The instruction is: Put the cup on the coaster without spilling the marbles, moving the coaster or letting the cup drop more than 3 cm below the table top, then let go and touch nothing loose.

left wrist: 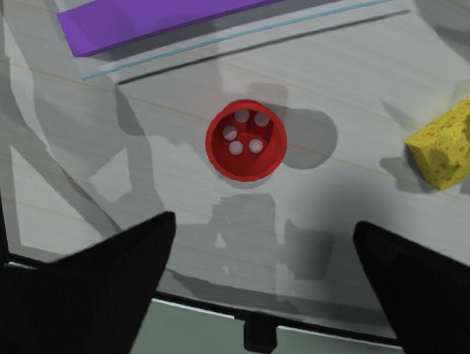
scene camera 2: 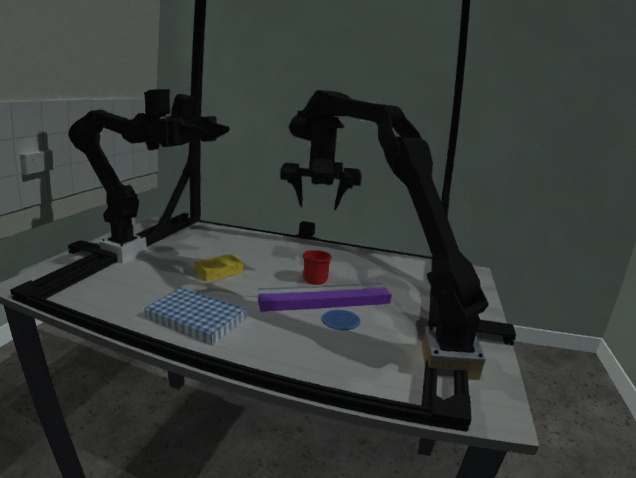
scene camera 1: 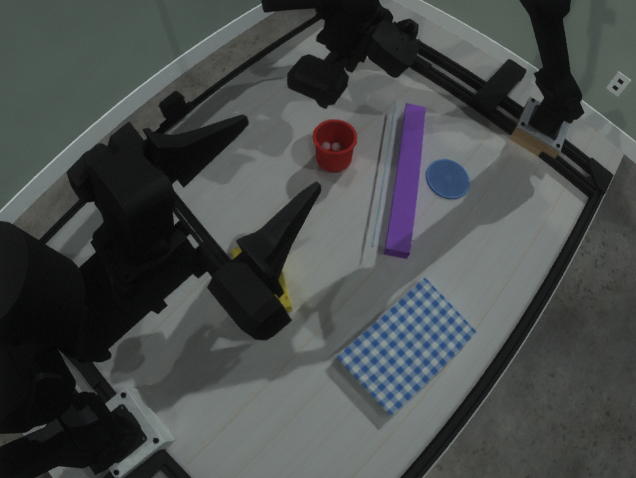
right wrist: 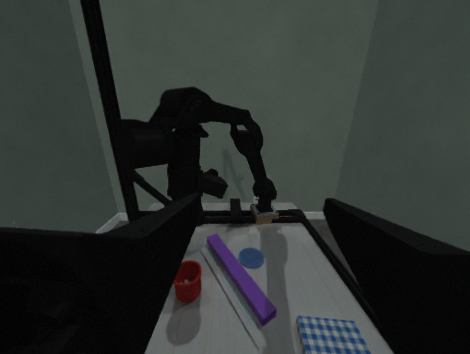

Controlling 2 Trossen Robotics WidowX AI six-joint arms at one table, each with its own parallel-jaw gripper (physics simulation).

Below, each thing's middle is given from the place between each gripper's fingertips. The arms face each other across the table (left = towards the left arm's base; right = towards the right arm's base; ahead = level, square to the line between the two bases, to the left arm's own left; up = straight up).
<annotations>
Right now my left hand is 180 mm above the purple bar (scene camera 2: 311, 297), 90 mm short of it and 80 mm to the right of it. Also, from my left hand: blue coaster (scene camera 1: 448, 179) (190 mm below, 150 mm to the left, 150 mm ahead); yellow sponge (scene camera 2: 215, 268) (220 mm to the right, 180 mm below, 110 mm ahead).
The yellow sponge is 360 mm below my right hand, 50 mm behind it and 40 mm to the right of it. Also, from my right hand: blue coaster: 370 mm below, 330 mm to the left, 10 mm behind; purple bar: 360 mm below, 260 mm to the left, 70 mm behind.
</annotations>
